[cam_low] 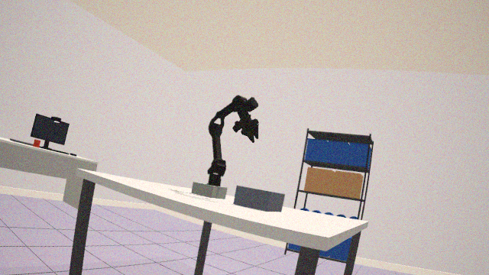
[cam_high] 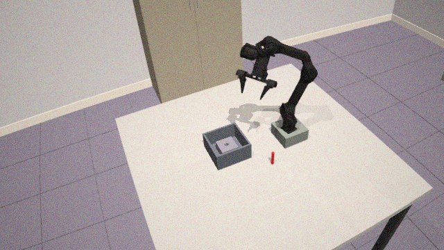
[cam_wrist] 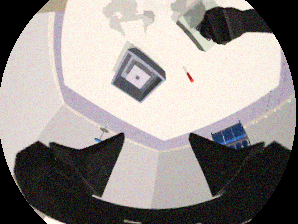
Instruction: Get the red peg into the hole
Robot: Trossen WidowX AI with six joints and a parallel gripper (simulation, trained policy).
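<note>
The red peg is 3 cm behind my gripper tip, 13 cm to the left of it and 32 cm below it. From my gripper tip the other things lie so: light plate 11 cm ahead, 7 cm to the right, 31 cm below; then grey box 11 cm ahead, 7 cm to the right, 33 cm below.
</note>
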